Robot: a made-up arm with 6 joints. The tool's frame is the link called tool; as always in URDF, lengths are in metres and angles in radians.
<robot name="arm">
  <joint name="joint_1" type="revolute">
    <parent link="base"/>
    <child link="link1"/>
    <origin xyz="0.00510 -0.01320 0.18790" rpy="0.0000 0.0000 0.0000"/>
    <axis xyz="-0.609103 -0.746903 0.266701"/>
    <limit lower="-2.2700" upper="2.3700" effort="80" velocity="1"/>
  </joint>
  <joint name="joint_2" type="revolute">
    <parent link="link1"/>
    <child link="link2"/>
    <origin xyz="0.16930 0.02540 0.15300" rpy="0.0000 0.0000 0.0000"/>
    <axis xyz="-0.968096 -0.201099 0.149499"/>
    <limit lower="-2.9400" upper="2.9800" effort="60" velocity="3"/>
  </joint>
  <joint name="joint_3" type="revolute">
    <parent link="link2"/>
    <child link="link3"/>
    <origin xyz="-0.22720 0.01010 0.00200" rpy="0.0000 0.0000 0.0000"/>
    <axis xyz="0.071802 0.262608 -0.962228"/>
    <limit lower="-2.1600" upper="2.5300" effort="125" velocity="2.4"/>
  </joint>
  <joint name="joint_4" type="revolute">
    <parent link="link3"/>
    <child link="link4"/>
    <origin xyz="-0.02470 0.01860 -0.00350" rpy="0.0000 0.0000 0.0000"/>
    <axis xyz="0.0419 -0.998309 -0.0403"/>
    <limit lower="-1.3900" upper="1.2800" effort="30" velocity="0.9"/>
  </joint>
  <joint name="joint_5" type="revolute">
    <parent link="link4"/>
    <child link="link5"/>
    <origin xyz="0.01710 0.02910 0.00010" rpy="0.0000 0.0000 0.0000"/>
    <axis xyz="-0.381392 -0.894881 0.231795"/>
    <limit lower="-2.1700" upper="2.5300" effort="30" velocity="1.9"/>
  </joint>
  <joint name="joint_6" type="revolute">
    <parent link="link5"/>
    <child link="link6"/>
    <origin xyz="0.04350 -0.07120 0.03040" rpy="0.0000 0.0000 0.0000"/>
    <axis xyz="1 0 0"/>
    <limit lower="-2.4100" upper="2.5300" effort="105" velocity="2.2"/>
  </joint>
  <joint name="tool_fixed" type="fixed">
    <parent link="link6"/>
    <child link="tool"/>
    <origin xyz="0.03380 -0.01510 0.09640" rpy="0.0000 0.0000 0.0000"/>
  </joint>
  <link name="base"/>
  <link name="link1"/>
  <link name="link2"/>
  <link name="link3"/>
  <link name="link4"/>
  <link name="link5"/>
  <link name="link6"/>
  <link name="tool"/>
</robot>
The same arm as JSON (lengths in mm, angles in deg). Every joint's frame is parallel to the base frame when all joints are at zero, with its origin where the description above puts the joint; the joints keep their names.
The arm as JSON. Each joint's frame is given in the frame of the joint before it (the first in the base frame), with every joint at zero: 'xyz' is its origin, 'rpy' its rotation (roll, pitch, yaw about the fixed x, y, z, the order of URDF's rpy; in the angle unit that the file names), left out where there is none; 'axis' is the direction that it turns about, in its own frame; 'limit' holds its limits. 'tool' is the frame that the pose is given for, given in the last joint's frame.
{
  "units": {
    "length": "mm",
    "angle": "deg"
  },
  "joints": [
    {
      "name": "joint_1",
      "type": "revolute",
      "origin": {
        "xyz": [
          5.1,
          -13.2,
          187.9
        ]
      },
      "axis": [
        -0.609103,
        -0.746903,
        0.266701
      ],
      "limit": {
        "lower": -130.06,
        "upper": 135.79
      }
    },
    {
      "name": "joint_2",
      "type": "revolute",
      "origin": {
        "xyz": [
          169.3,
          25.4,
          153.0
        ]
      },
      "axis": [
        -0.968096,
        -0.201099,
        0.149499
      ],
      "limit": {
        "lower": -168.45,
        "upper": 170.74
      }
    },
    {
      "name": "joint_3",
      "type": "revolute",
      "origin": {
        "xyz": [
          -227.2,
          10.1,
          2.0
        ]
      },
      "axis": [
        0.071802,
        0.262608,
        -0.962228
      ],
      "limit": {
        "lower": -123.76,
        "upper": 144.96
      }
    },
    {
      "name": "joint_4",
      "type": "revolute",
      "origin": {
        "xyz": [
          -24.7,
          18.6,
          -3.5
        ]
      },
      "axis": [
        0.0419,
        -0.998309,
        -0.0403
      ],
      "limit": {
        "lower": -79.64,
        "upper": 73.34
      }
    },
    {
      "name": "joint_5",
      "type": "revolute",
      "origin": {
        "xyz": [
          17.1,
          29.1,
          0.1
        ]
      },
      "axis": [
        -0.381392,
        -0.894881,
        0.231795
      ],
      "limit": {
        "lower": -124.33,
        "upper": 144.96
      }
    },
    {
      "name": "joint_6",
      "type": "revolute",
      "origin": {
        "xyz": [
          43.5,
          -71.2,
          30.4
        ]
      },
      "axis": [
        1.0,
        0.0,
        0.0
      ],
      "limit": {
        "lower": -138.08,
        "upper": 144.96
      }
    }
  ],
  "tool": {
    "origin": {
      "xyz": [
        33.8,
        -15.1,
        96.4
      ]
    }
  }
}

